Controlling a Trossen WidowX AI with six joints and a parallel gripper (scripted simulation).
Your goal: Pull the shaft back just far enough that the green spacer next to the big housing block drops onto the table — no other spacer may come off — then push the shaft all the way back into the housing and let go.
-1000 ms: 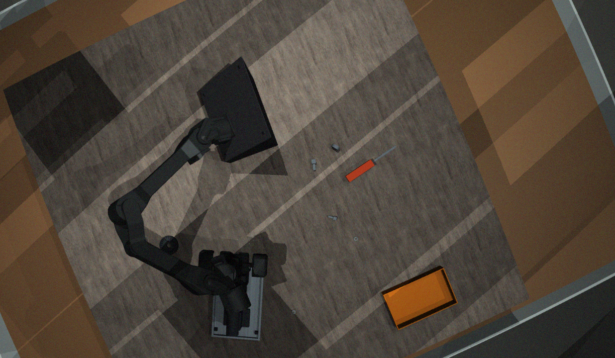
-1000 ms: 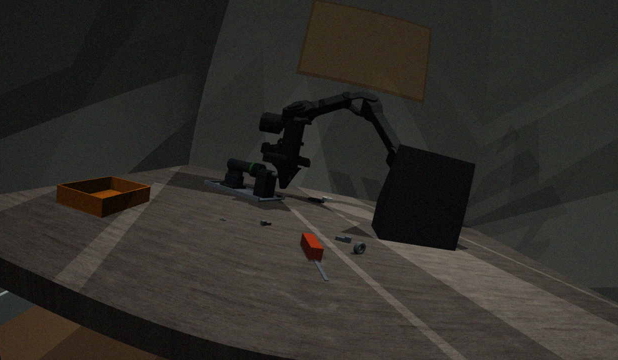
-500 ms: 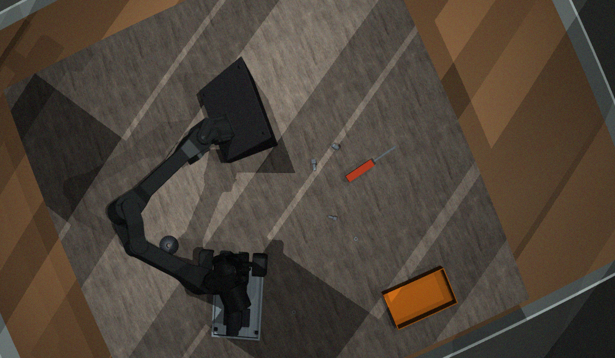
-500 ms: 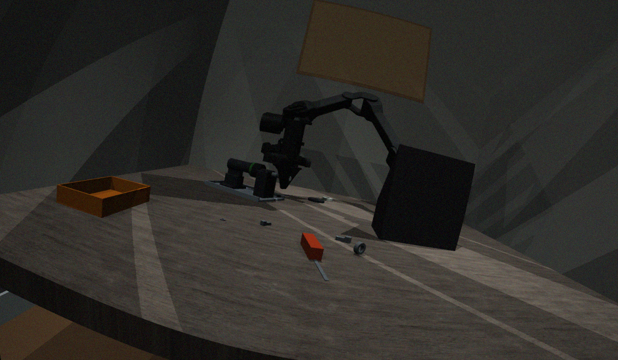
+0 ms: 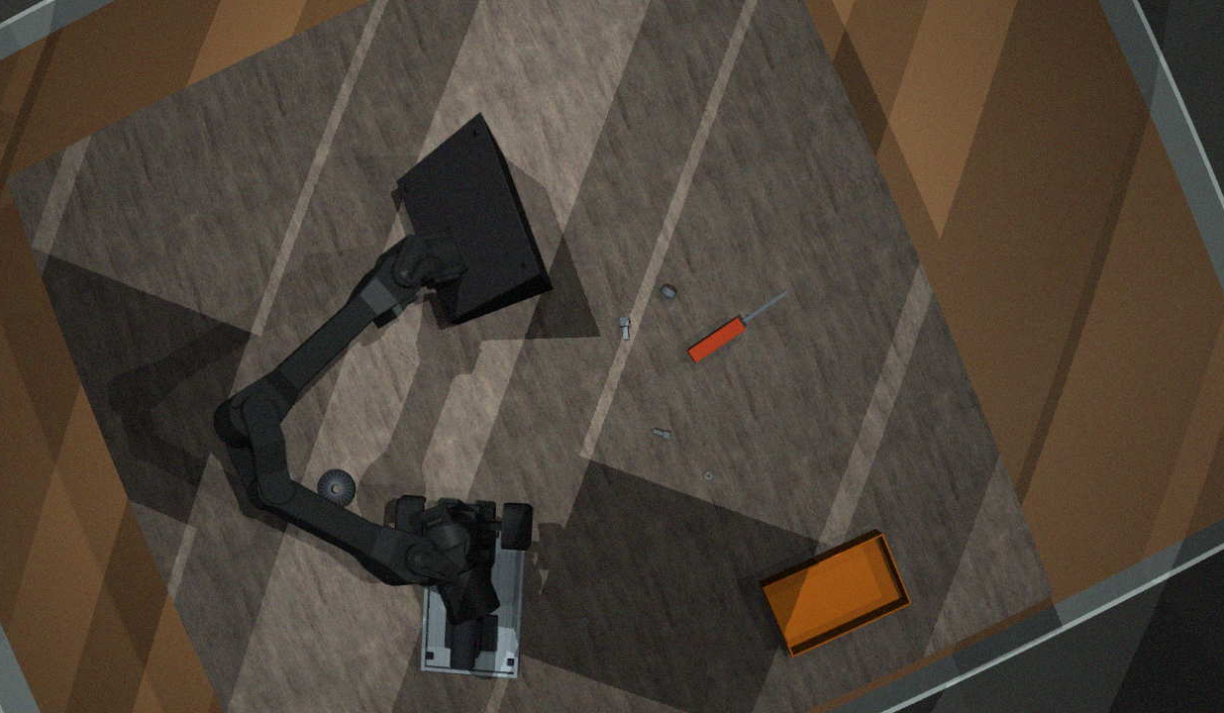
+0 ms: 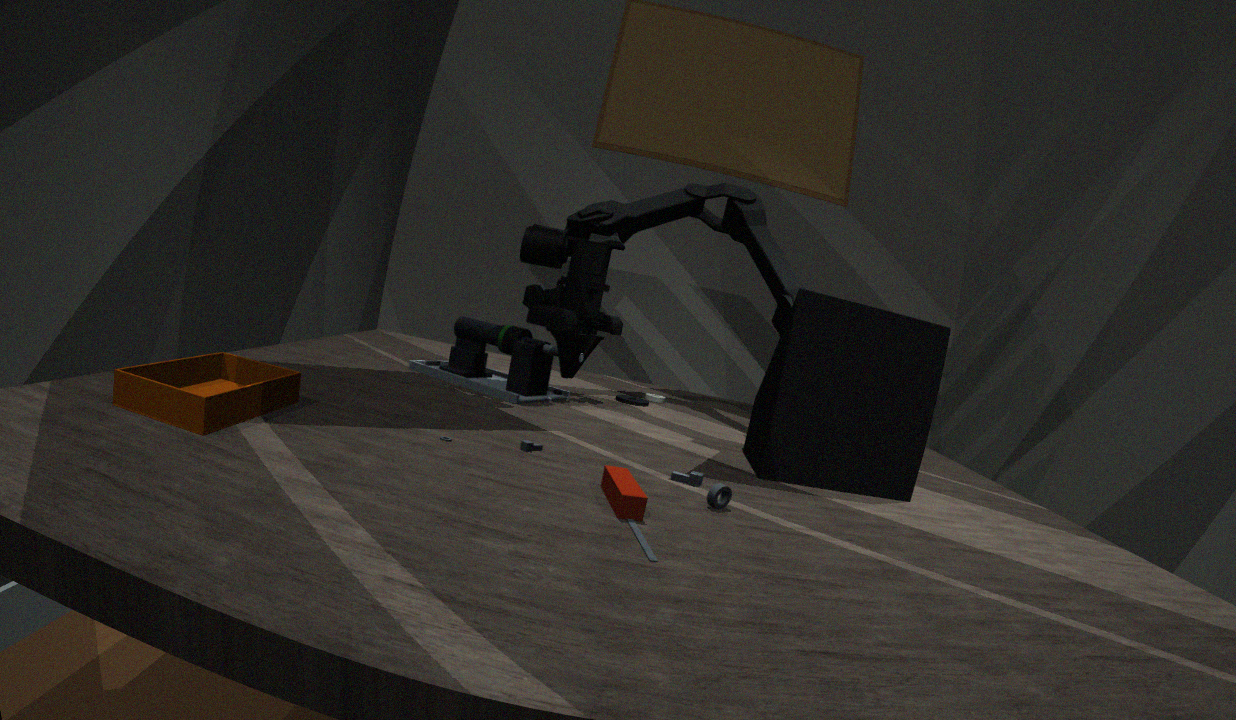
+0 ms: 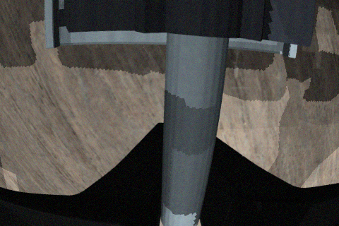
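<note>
Right now the grey shaft is 6 cm ahead of my gripper tip, 3 cm to the right of it and 3 cm above it. From my gripper tip the other things lie so: green spacer 11 cm ahead, 5 cm to the right, 3 cm above; then nut 18 cm behind, 39 cm to the left, 3 cm below; then dark round piece 11 cm behind, 19 cm to the right, 4 cm below.
</note>
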